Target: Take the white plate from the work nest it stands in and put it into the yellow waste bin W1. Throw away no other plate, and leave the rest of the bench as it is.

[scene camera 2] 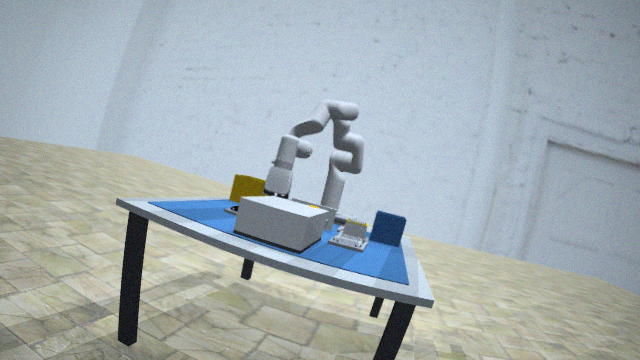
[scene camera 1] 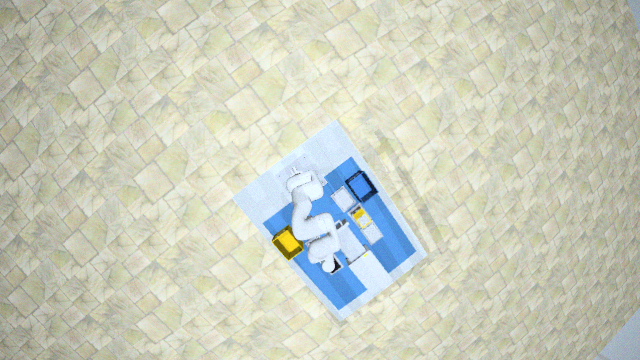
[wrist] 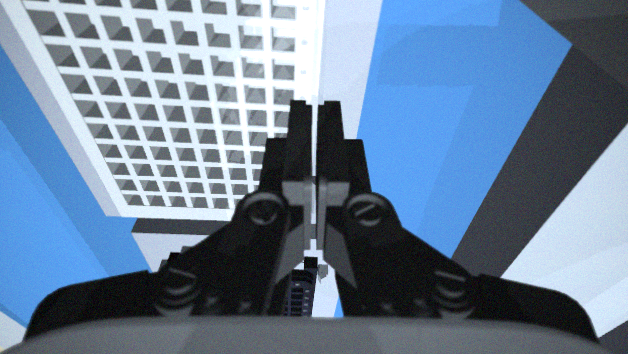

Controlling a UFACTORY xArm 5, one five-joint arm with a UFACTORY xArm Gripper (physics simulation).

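Places are measured from the arm's base along level axes (x ahead, y left, z up), in millimetres.
Pixels of known places: gripper, fingertip midpoint: point(wrist: 314, 136).
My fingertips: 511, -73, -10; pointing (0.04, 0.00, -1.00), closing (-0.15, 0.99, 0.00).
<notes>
For each thing: its top centre in the pictures, then the offset to it from my fingertips, as dx, dy, dz. "pt": a spot on its surface instead.
- white plate, top centre: point(wrist: 185, 104) -6, -43, +0
- light nest, surface spot: point(wrist: 345, 65) pt -21, +7, -14
- yellow waste bin, top centre: point(scene camera 2: 254, 178) point(scene camera 1: 287, 246) -162, -198, +94
- dark plate, top centre: point(wrist: 249, 323) point(scene camera 1: 332, 264) +168, -15, +0
- blue bin, top centre: point(scene camera 2: 391, 215) point(scene camera 1: 363, 187) -265, +433, +94
- flat white holder, top centre: point(scene camera 1: 343, 199) -232, +287, -6
- yellow-topped rack, top centre: point(scene camera 2: 358, 220) point(scene camera 1: 362, 218) -61, +337, +50
The white plate point(wrist: 172, 100) shows in the wrist view as a pale grid of square wells, seated in a light nest point(wrist: 345, 65) with a flange along both long sides. My gripper point(wrist: 314, 136) is shut and empty. Its fingertips overlap the plate's right long edge in that view; the height between them cannot be told. In the scene views the arm or the box hides the fingertips, and I cannot make out the white plate. The yellow waste bin point(scene camera 1: 288, 243) point(scene camera 2: 247, 189) stands at the bench's left edge in the top view, beside the arm.
A dark plate point(scene camera 1: 336, 265) point(wrist: 300, 295) is partly hidden by the wrist and fingers. A large white box point(scene camera 1: 371, 270) point(scene camera 2: 280, 220) stands beside the gripper. A blue bin point(scene camera 1: 361, 186) point(scene camera 2: 388, 229), a flat white holder point(scene camera 1: 343, 198) and a yellow-topped rack point(scene camera 1: 359, 217) point(scene camera 2: 355, 228) stand across the bench.
</notes>
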